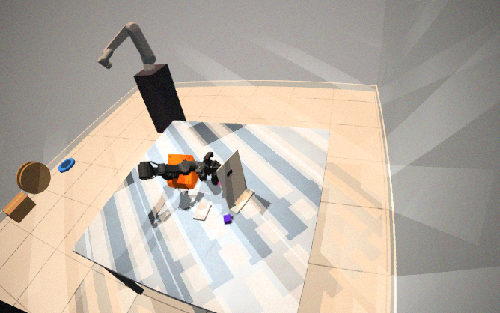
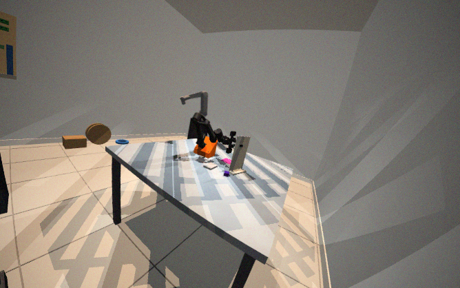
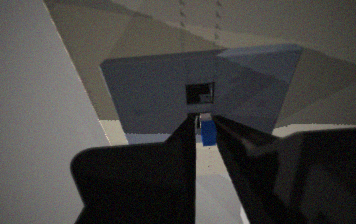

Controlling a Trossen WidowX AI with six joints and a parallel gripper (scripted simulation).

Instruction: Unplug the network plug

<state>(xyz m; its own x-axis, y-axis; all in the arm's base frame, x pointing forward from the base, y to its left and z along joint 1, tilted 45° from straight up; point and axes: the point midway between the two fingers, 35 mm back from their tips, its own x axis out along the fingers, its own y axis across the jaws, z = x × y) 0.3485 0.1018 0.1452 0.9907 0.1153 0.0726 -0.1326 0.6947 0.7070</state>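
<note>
Now: gripper tip right at the network plug. Also, from my gripper tip: flat tile 21 cm below, 14 cm to the right, 14 cm behind; then small purple cube 20 cm below, 15 cm to the right, 2 cm ahead; then upright grey panel 8 cm below, 2 cm ahead, 1 cm to the right.
</note>
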